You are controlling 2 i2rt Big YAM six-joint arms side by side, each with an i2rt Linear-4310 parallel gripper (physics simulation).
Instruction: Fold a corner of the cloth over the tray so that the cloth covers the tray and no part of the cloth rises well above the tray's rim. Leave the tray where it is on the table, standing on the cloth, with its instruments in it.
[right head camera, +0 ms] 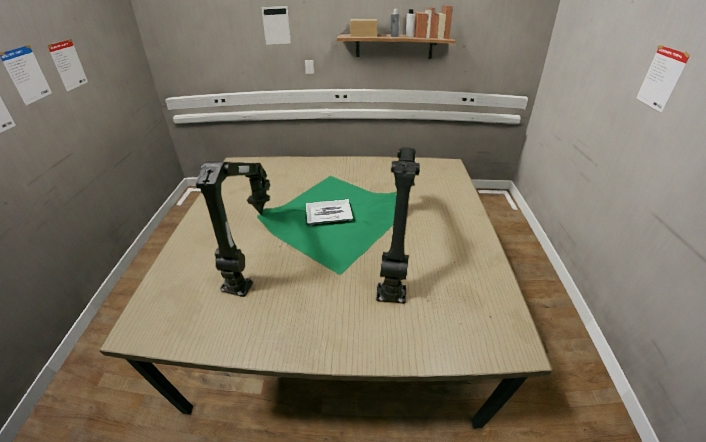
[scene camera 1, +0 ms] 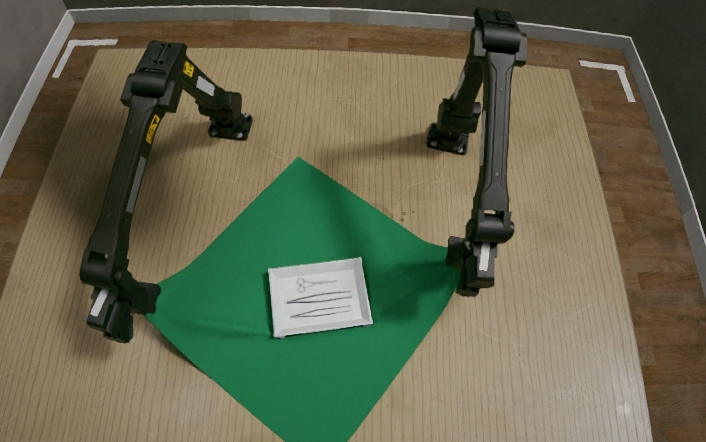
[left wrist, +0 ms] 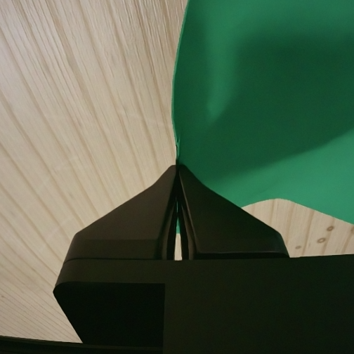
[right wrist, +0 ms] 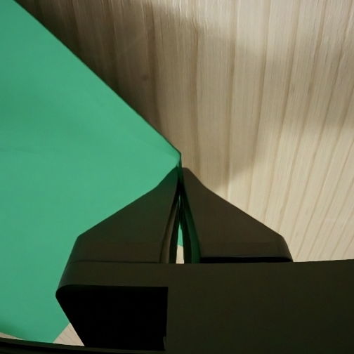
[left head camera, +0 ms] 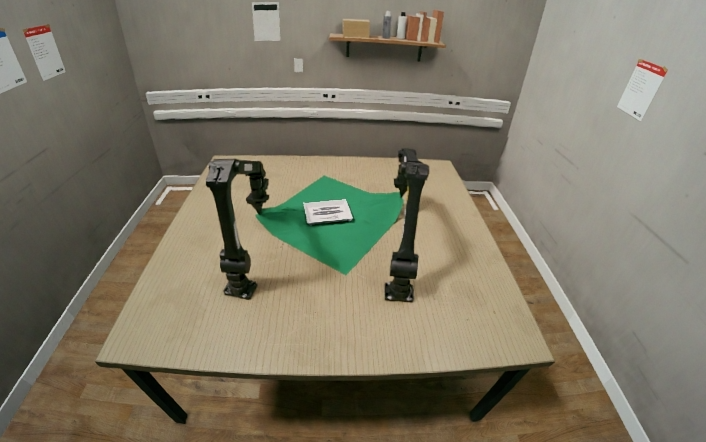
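A green cloth (left head camera: 346,249) (right head camera: 338,249) (scene camera 1: 317,374) (left wrist: 300,75) (right wrist: 75,125) is spread like a diamond on the table, its two side corners raised. A white tray (left head camera: 307,215) (right head camera: 309,214) (scene camera 1: 278,304) stands on its middle and is uncovered; scissors (scene camera 1: 312,283) and two tweezers (scene camera 1: 320,297) lie in it. My left gripper (left head camera: 259,212) (right head camera: 261,212) (left wrist: 177,175) is shut on the cloth's left corner in the head views. My right gripper (left head camera: 401,195) (right wrist: 180,178) is shut on the opposite corner and holds it above the table; its fingers are hidden in the right head camera.
The wooden table (left head camera: 312,333) (right head camera: 312,333) (scene camera 1: 562,338) carries both arm bases, on the near side of the cloth in the head views. The forearms reach past the cloth's two sides. A wall shelf (left head camera: 385,40) (right head camera: 395,39) with books and bottles hangs behind the table.
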